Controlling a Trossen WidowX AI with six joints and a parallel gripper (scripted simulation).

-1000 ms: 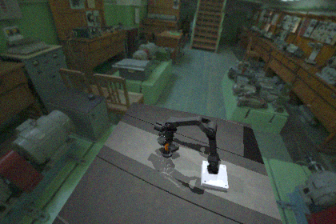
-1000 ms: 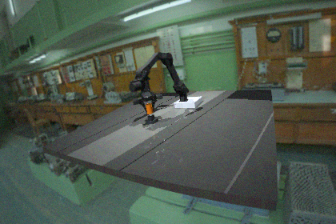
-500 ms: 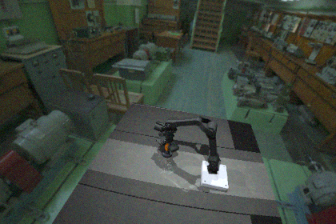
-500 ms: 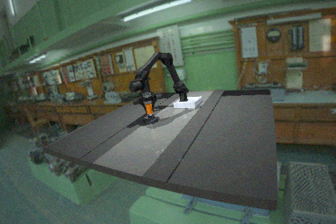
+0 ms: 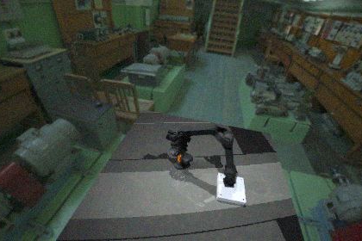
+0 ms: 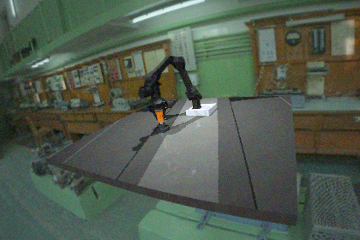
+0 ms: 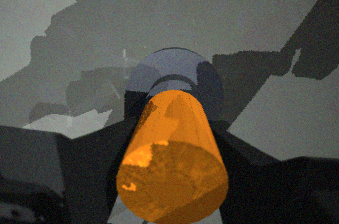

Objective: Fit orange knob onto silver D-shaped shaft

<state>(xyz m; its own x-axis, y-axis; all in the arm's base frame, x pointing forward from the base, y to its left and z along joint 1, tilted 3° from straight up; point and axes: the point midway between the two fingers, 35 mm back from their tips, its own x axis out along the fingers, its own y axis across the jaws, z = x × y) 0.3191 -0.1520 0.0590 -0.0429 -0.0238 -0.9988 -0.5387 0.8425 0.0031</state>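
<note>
Right now my gripper tip is 40 mm above the silver shaft. Round my gripper tip: orange knob (30 mm above).
</note>
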